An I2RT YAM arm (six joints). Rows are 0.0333 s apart.
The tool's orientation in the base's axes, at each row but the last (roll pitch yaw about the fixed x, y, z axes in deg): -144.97, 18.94, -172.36; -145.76, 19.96, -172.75; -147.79, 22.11, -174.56; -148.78, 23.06, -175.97; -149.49, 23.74, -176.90; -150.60, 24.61, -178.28; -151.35, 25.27, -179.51
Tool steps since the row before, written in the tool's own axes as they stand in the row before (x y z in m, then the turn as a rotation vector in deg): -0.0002, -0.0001, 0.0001, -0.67, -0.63, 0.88; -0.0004, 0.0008, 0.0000, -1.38, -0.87, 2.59; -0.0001, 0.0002, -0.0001, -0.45, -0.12, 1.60; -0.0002, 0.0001, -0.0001, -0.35, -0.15, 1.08; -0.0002, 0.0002, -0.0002, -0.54, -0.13, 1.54; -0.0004, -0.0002, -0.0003, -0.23, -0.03, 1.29; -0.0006, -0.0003, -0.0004, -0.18, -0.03, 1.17
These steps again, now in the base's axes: 0.0002, -0.0001, 0.0000, 0.88, -0.91, -0.12; 0.0004, 0.0007, -0.0003, 2.12, -1.92, -1.08; 0.0001, 0.0002, 0.0000, 0.99, -0.86, -1.03; 0.0002, 0.0001, 0.0001, 0.70, -0.64, -0.64; 0.0001, 0.0003, 0.0001, 1.05, -0.84, -0.94; 0.0002, 0.0000, 0.0005, 0.69, -0.64, -0.91; 0.0003, -0.0001, 0.0007, 0.60, -0.58, -0.84
